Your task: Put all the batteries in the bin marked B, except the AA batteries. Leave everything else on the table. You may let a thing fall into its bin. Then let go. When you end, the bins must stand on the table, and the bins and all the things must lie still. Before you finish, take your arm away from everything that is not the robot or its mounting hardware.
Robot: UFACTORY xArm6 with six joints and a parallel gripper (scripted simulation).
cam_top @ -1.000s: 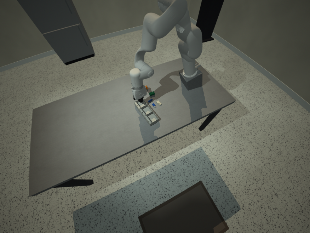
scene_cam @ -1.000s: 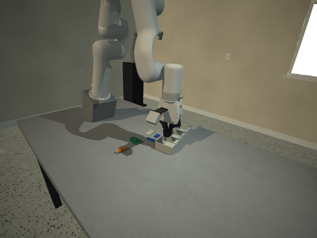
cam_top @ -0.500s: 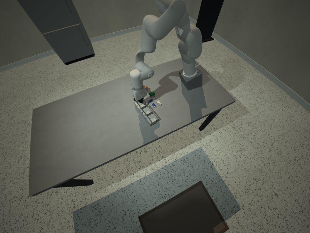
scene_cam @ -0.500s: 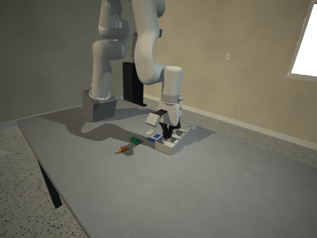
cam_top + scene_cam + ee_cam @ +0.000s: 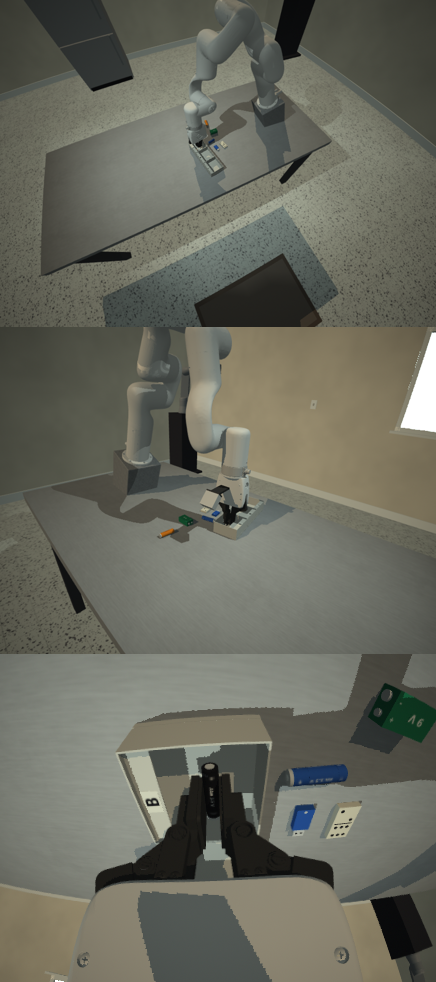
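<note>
The green block battery lies 12 cm behind my hand, 8 cm to the right of it and 4 cm below it. The rest, counted from my hand: black cylindrical battery (2 cm below); then grey bin row (8 cm to the left, 3 cm below, 1 cm behind); then blue cylindrical battery (8 cm behind, 4 cm below, 1 cm to the right).
</note>
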